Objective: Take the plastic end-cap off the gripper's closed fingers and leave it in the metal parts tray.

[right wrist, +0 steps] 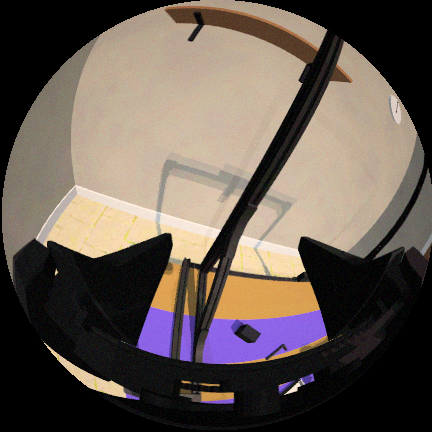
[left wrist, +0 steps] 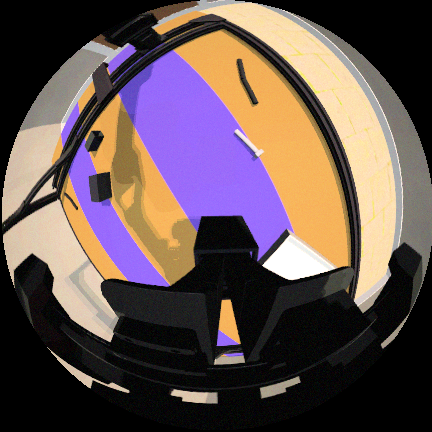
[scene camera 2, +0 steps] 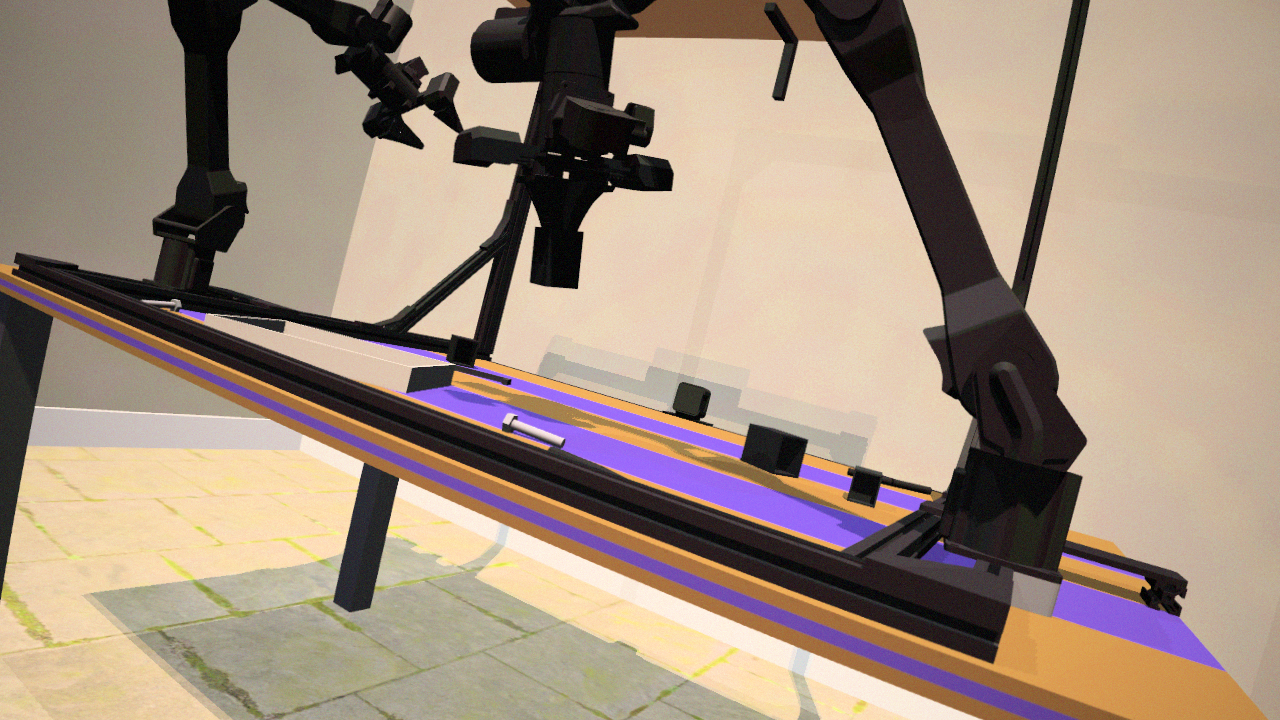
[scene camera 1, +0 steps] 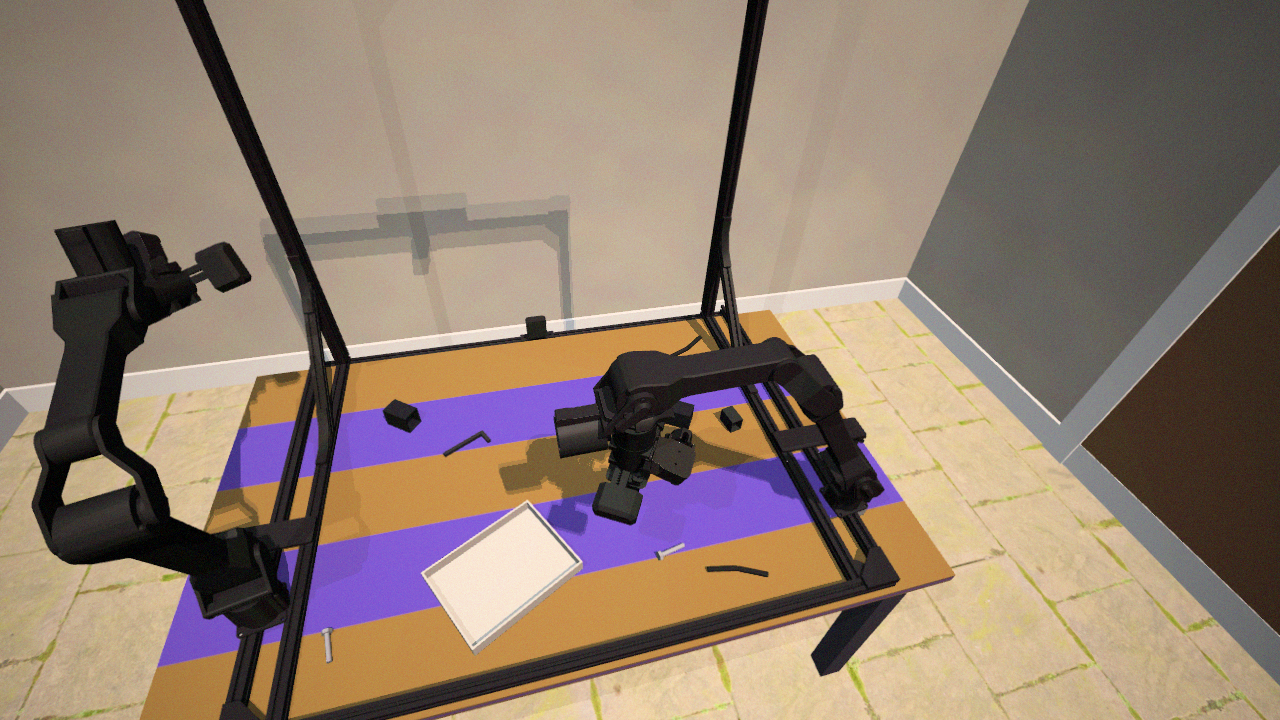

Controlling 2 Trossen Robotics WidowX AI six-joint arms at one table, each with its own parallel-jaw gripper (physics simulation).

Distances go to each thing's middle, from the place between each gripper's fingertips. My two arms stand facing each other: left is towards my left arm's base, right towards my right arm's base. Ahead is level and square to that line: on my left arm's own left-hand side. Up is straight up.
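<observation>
From my left hand, the metal parts tray (scene camera 1: 486, 585) is 21 cm to the right, 4 cm ahead and 13 cm below. That same left hand is right at the black plastic end-cap (scene camera 2: 556, 258), and going by its middle, the end-cap is nearer to my left hand than to my right hand.
Counting from my right hand instead, the end-cap is 59 cm to the left, 36 cm ahead and 21 cm below, and the tray is 40 cm ahead, 38 cm to the left and 34 cm below. Going by their middles, the tray is the nearest to my right hand of the things named here.
</observation>
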